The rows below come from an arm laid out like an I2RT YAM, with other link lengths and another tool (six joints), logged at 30 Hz.
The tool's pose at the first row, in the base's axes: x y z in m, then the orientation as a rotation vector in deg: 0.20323, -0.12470, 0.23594, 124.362, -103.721, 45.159
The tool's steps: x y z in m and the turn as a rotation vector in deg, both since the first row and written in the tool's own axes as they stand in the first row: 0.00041, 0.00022, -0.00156, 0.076, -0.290, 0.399; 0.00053, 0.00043, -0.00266, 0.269, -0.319, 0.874; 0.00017, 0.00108, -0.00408, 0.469, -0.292, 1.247; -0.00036, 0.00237, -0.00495, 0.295, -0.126, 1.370; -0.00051, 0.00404, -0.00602, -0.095, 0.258, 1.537; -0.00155, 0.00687, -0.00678, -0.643, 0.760, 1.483; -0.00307, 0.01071, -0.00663, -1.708, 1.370, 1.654; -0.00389, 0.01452, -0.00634, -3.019, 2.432, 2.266; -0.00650, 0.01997, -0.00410, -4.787, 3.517, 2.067; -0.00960, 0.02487, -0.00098, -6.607, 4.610, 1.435; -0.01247, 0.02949, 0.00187, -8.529, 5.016, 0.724; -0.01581, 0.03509, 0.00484, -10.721, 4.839, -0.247; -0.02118, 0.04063, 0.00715, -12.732, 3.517, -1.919; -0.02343, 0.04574, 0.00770, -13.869, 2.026, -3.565; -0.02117, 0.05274, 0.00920, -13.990, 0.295, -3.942
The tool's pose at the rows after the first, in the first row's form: 0.20265, -0.12435, 0.23742, 124.340, -104.348, 45.051; 0.20217, -0.12397, 0.23836, 124.128, -104.942, 45.332; 0.20113, -0.12313, 0.23925, 123.951, -105.385, 45.653; 0.19960, -0.12255, 0.23947, 123.622, -105.457, 45.648; 0.19770, -0.12229, 0.24000, 122.957, -105.476, 45.626; 0.19468, -0.12168, 0.23959, 122.271, -105.167, 45.498; 0.19088, -0.12133, 0.23800, 121.018, -105.072, 44.964; 0.18722, -0.12163, 0.23667, 118.936, -105.271, 44.678; 0.18232, -0.12172, 0.23248, 117.174, -104.468, 43.765; 0.17814, -0.12170, 0.22740, 115.697, -103.142, 42.725; 0.17417, -0.12168, 0.22271, 114.728, -102.050, 40.957; 0.16924, -0.12153, 0.21751, 114.195, -100.910, 38.357; 0.16399, -0.11934, 0.21181, 115.065, -99.476, 34.795; 0.15901, -0.11885, 0.20929, 116.534, -98.158, 31.969; 0.15293, -0.12306, 0.20798, 117.947, -98.458, 30.165
